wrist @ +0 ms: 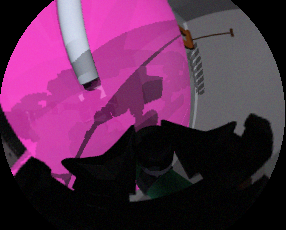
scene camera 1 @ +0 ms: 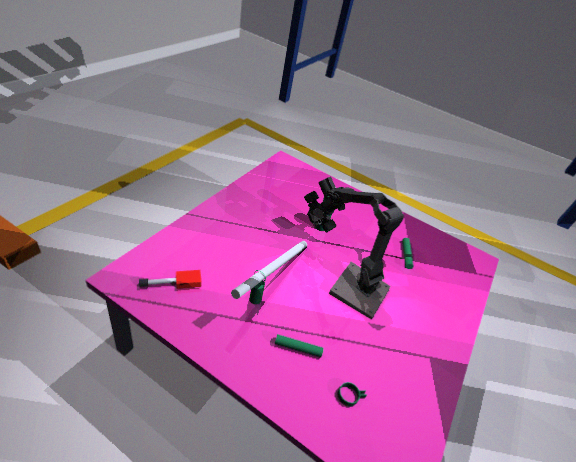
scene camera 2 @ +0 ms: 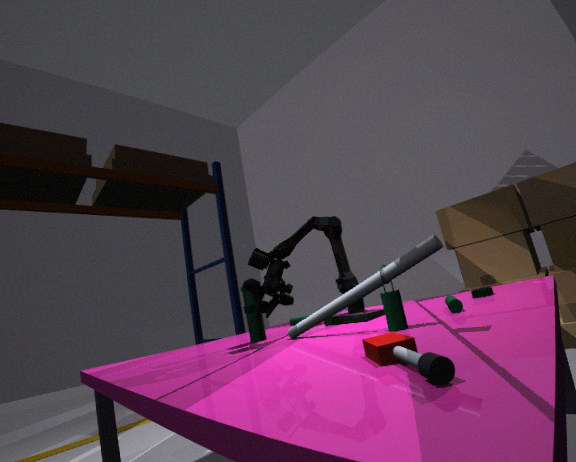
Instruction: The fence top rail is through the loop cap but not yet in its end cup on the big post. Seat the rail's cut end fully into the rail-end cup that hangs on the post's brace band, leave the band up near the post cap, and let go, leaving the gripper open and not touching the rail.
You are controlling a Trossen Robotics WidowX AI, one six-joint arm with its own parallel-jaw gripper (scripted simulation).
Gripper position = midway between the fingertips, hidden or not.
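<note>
What I can see is a grey top rail (scene camera 2: 363,289) (scene camera 1: 273,266), and there's a rail-end cup (wrist: 154,144) too. I can also see my gripper (scene camera 2: 262,315) (wrist: 147,125).
</note>
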